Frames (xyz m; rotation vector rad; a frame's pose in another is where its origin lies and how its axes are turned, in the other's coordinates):
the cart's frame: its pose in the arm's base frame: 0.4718 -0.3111 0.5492 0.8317 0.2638 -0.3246
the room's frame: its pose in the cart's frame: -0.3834 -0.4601 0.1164 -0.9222 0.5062 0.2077
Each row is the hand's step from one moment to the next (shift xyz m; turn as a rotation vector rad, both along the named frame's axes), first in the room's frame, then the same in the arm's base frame.
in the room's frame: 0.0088 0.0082 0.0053 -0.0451 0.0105 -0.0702
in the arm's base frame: 0.0083 0.0101 -0.0012 -0.0810 -0.0037 -0.0221
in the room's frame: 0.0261 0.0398 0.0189 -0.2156 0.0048 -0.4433
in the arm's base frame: 0.0236 0.0454 0.0002 -0.4494 -0.0697 -0.1902
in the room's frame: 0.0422 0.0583 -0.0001 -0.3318 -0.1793 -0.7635
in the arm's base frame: 0.0192 0.0654 -0.0231 -0.7086 -0.2955 -0.3685
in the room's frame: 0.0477 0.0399 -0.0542 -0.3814 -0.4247 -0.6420
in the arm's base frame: -0.0088 0.0447 -0.0688 -0.6165 -0.5366 -0.2645
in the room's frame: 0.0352 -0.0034 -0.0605 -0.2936 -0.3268 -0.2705
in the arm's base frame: -0.0136 -0.0006 -0.0687 -0.3274 -0.3971 -0.0359
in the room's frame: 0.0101 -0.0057 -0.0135 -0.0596 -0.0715 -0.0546
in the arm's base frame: -0.0004 -0.0045 -0.0172 -0.0652 -0.0856 -0.0075
